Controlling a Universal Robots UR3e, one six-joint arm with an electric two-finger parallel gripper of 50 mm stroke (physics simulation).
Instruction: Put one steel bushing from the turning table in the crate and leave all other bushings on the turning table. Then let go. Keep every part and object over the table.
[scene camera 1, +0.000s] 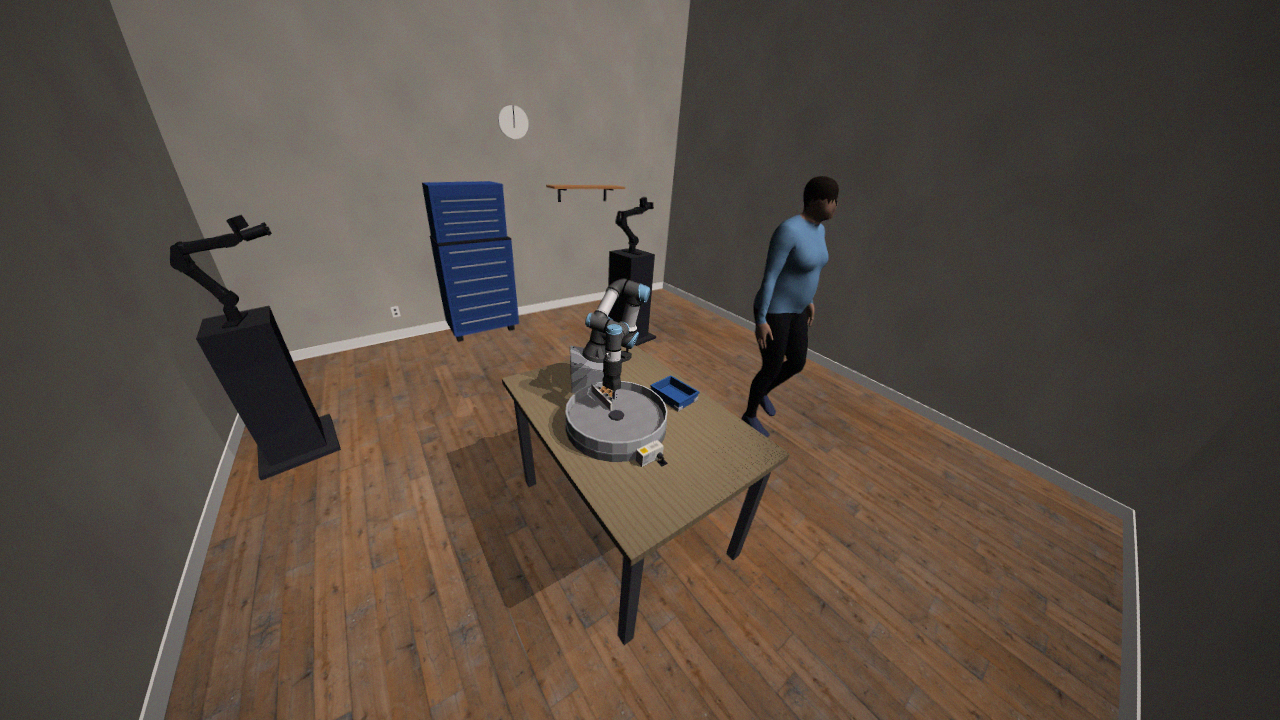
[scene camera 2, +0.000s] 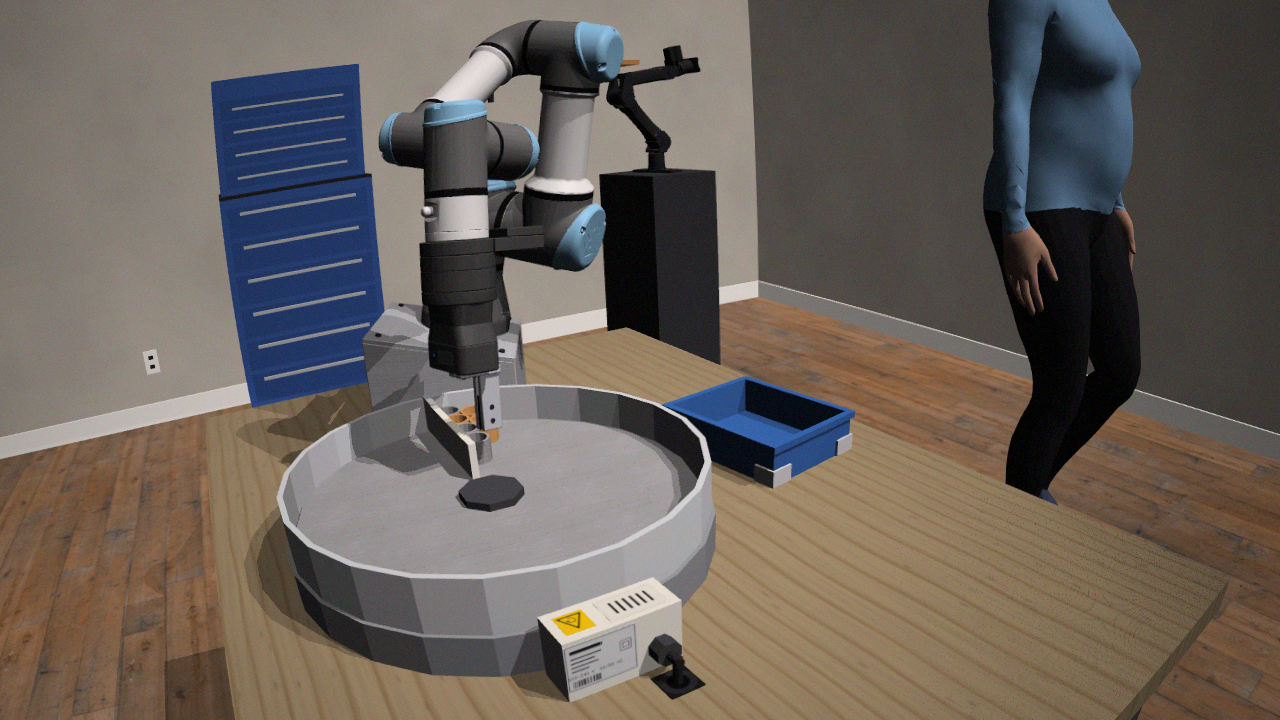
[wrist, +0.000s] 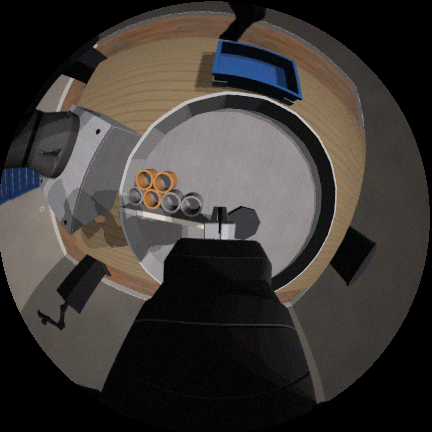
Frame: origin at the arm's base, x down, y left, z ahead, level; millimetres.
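Where they show: gripper, fingertip midpoint: (scene camera 1: 615, 398) (scene camera 2: 489, 427) (wrist: 219, 214); arm's base, origin of the base link: (scene camera 1: 595, 356) (wrist: 60, 144).
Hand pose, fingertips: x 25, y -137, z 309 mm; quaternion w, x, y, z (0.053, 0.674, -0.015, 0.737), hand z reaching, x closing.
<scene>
Each offset is from my fingertips to the top centre of the thing. "pt": to the spot under its first point.
My gripper (scene camera 1: 614, 394) (scene camera 2: 481, 428) (wrist: 219, 214) is shut with nothing between its fingertips. It points down over the turning table @[dx +41, dy -32, dz +48 mm] (scene camera 2: 581, 483) (wrist: 250, 150), beside the inner end of the pale fence and right of the bushings in the wrist view. The nearest steel bushing @[dx +24, dy +2, dz -40 mm] (scene camera 2: 484, 446) (wrist: 183, 206) stands upright by the fence, close to a second steel bushing @[dx +24, dy +6, dz -72 mm] (wrist: 162, 202). A smaller steel bushing @[dx +24, dy +16, dz -135 mm] (wrist: 129, 196) stands near the wall. Three orange bushings @[dx +24, dy +41, dz -115 mm] (wrist: 138, 179) @[dx +24, dy +36, dz -84 mm] (wrist: 156, 183) @[dx +24, dy +11, dz -103 mm] (wrist: 151, 207) stand among them. The blue crate @[dx +52, dy +325, dz +67 mm] (scene camera 2: 805, 452) (wrist: 250, 84) stands outside the turning table; no bushing shows in it.
The pale fence @[pt dx +24, dy -21, dz -50 mm] (scene camera 2: 452, 440) (wrist: 165, 218) runs from the turning table's wall towards the dark hub @[dx +41, dy -32, dz +48 mm] (scene camera 2: 491, 493) (wrist: 246, 221). A raised wall rings the turning table. A white power box @[pt dx +52, dy -78, dz +297 mm] (scene camera 2: 613, 635) stands at its front. A person (scene camera 1: 794, 268) (scene camera 2: 1065, 179) stands beyond the table.
</scene>
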